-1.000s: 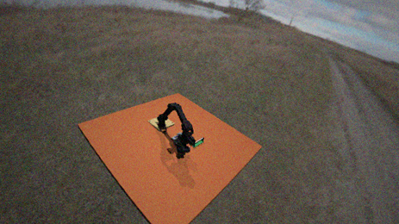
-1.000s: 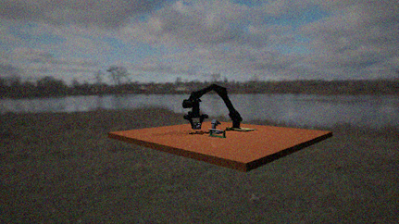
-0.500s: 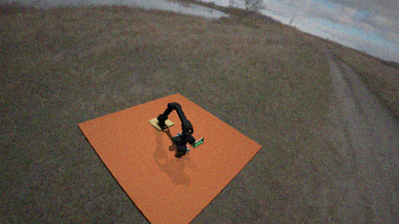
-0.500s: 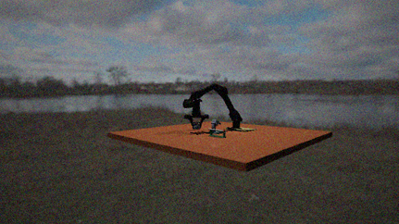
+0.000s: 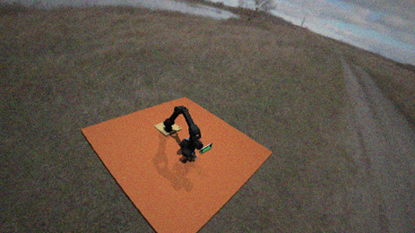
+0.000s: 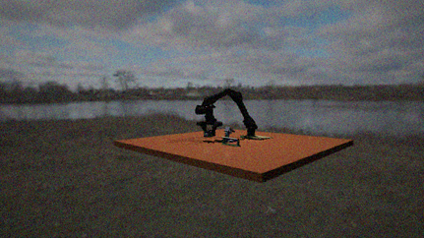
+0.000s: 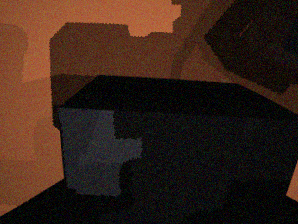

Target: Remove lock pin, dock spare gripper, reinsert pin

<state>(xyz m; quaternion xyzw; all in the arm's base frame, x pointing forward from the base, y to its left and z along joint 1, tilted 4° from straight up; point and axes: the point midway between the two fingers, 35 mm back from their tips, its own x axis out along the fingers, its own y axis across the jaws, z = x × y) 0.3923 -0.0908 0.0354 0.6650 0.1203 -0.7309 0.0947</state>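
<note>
My gripper tip is 12 cm past the mount, 9 cm to the right of it and 1 cm below it. Round my gripper tip: spare gripper 1 cm ahead, 1 cm above; green cradle 21 cm to the left, 2 cm below, 1 cm ahead.
</note>
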